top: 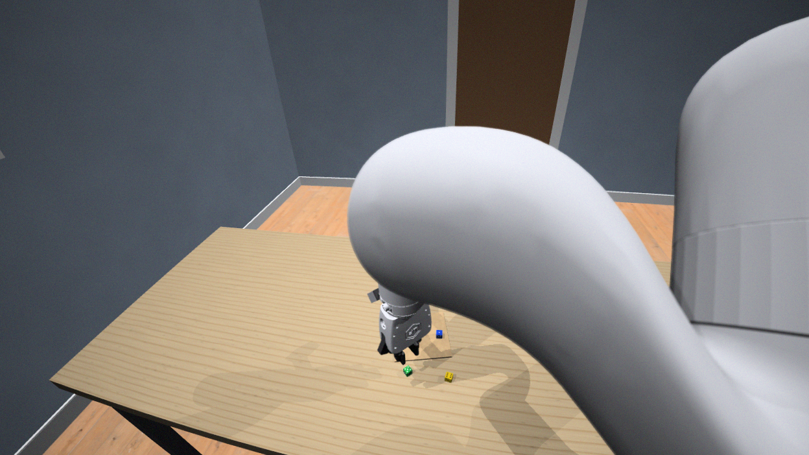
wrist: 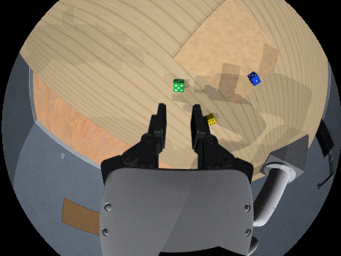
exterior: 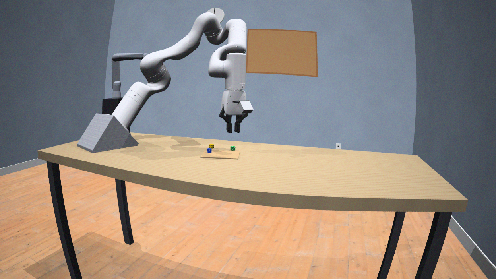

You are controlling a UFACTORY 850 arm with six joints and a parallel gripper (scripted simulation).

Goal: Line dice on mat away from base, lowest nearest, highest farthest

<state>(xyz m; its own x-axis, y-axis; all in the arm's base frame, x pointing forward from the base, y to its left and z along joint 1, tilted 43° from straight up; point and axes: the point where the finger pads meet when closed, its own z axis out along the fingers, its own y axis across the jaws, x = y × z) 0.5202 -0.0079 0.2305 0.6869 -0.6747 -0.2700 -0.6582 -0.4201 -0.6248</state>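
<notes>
Now: hand 9 cm above the green die. Round my hand: yellow die: 9 cm below, 9 cm behind; then blue die: 11 cm to the right, 8 cm below, 6 cm behind; then tan mat: 11 cm to the right, 9 cm below, 1 cm behind.
</notes>
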